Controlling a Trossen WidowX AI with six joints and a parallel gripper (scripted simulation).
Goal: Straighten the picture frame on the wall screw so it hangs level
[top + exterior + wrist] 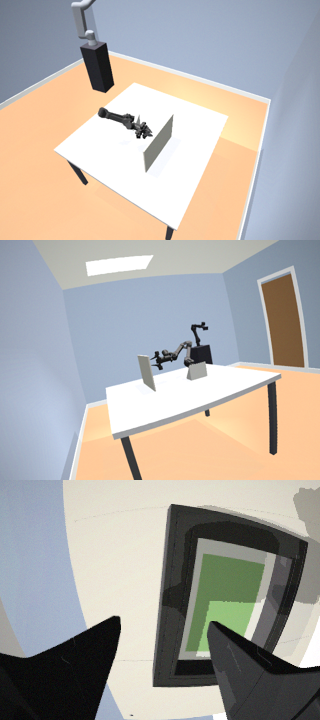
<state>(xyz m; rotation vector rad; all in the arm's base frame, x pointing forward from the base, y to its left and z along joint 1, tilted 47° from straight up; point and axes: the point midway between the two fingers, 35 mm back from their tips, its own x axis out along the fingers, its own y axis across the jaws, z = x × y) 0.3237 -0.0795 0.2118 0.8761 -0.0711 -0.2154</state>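
The picture frame lies 6 cm below my gripper tip, 5 cm ahead of it and 1 cm to the left of it. Round my gripper tip: cream wall panel 7 cm below, 6 cm ahead.
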